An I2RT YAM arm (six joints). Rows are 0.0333 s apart.
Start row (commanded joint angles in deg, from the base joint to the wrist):
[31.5 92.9 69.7 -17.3 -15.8 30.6]
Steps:
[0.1 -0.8 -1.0 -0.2 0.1 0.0]
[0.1 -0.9 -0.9 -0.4 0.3 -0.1]
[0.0 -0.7 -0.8 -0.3 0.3 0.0]
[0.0 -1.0 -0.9 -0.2 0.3 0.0]
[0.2 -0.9 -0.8 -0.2 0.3 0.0]
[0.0 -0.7 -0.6 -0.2 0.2 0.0]
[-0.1 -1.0 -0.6 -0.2 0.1 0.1]
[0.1 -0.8 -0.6 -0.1 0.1 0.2]
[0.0 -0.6 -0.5 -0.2 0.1 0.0]
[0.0 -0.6 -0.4 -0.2 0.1 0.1]
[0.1 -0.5 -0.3 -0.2 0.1 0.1]
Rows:
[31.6 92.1 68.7 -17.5 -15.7 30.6]
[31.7 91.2 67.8 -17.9 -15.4 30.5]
[31.7 90.5 67.0 -18.2 -15.1 30.5]
[31.7 89.5 66.1 -18.4 -14.8 30.5]
[31.9 88.6 65.3 -18.6 -14.5 30.5]
[31.9 87.9 64.7 -18.8 -14.3 30.5]
[31.8 86.9 64.1 -19.0 -14.2 30.6]
[31.9 86.1 63.5 -19.1 -14.1 30.8]
[31.9 85.5 63.0 -19.3 -14.0 30.8]
[31.9 84.9 62.6 -19.5 -13.9 30.9]
[32.0 84.4 62.3 -19.7 -13.8 31.0]

